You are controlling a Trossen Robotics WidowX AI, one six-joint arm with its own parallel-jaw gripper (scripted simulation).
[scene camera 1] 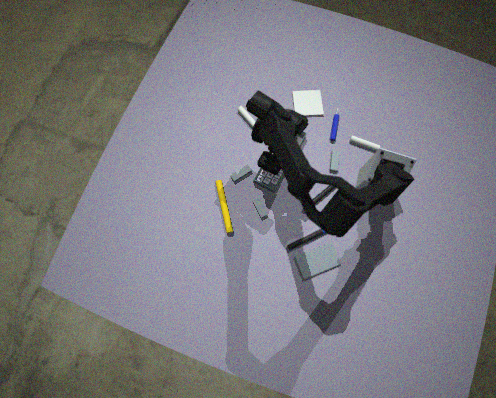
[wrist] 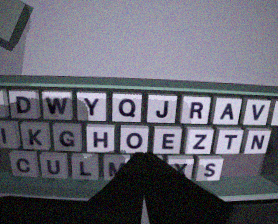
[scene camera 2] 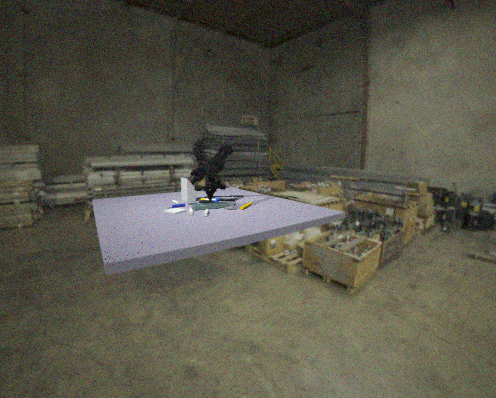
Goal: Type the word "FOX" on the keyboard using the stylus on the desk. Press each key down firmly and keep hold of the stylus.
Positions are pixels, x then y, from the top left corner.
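There's a grey slab point(scene camera 1: 312, 262) that is 0.86 m from the lens, and a white pad point(scene camera 1: 307, 103) that is 1.02 m from the lens. The marked spots on the grey slab and the white pad are 0.51 m apart.
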